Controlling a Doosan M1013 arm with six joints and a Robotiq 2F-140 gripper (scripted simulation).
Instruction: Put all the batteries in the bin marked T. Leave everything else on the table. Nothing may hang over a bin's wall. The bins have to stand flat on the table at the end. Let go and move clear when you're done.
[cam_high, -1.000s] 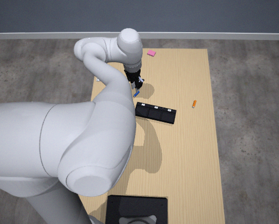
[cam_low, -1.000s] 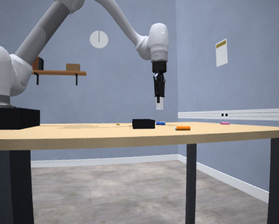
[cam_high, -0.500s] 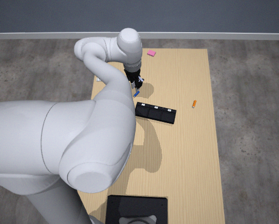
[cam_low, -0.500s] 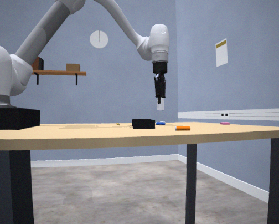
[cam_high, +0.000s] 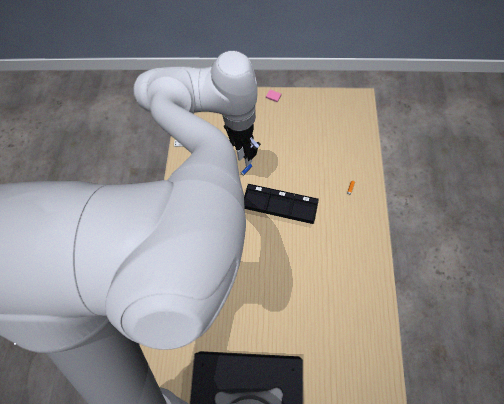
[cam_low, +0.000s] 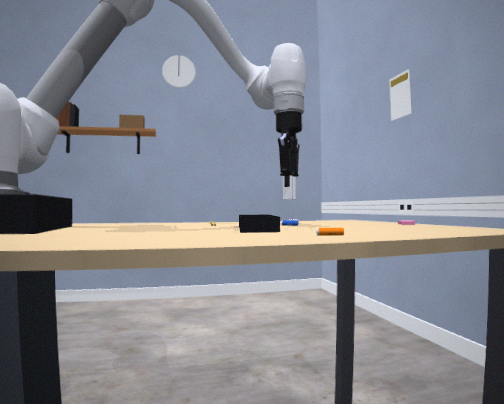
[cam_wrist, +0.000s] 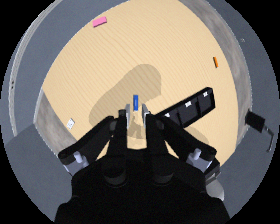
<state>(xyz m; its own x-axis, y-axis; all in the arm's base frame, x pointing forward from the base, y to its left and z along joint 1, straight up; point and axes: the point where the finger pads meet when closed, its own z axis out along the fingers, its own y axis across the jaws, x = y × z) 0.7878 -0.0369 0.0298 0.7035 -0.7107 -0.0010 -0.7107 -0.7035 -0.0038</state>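
My hand is 10 cm above the blue battery. The rest, counted from my hand: small white piece 24 cm to the left, 14 cm ahead, 10 cm below; then small brass piece 21 cm behind, 10 cm below, 8 cm to the left; then black bin 15 cm behind, 11 cm to the right, 9 cm below.
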